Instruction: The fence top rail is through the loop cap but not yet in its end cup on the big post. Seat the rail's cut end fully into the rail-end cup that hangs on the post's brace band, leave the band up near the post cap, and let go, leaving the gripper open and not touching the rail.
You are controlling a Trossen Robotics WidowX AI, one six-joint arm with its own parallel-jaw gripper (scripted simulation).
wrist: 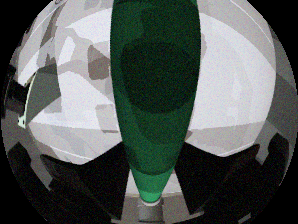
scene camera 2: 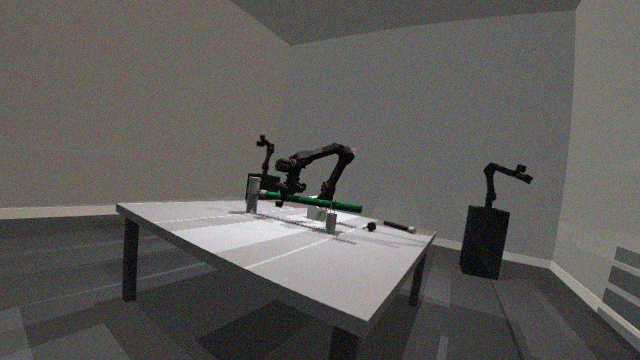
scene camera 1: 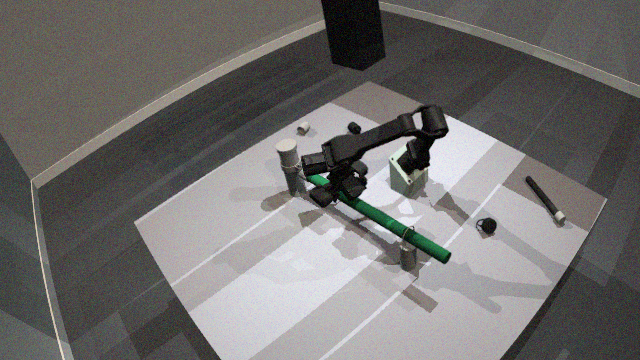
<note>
In view: the gripper point(scene camera 1: 338, 198), a green top rail point(scene camera 1: 381, 218) and a big grey post point(scene camera 1: 286, 148).
The green top rail also shows in the wrist view point(wrist: 155, 59). The gripper also shows in the wrist view point(wrist: 150, 141).
</note>
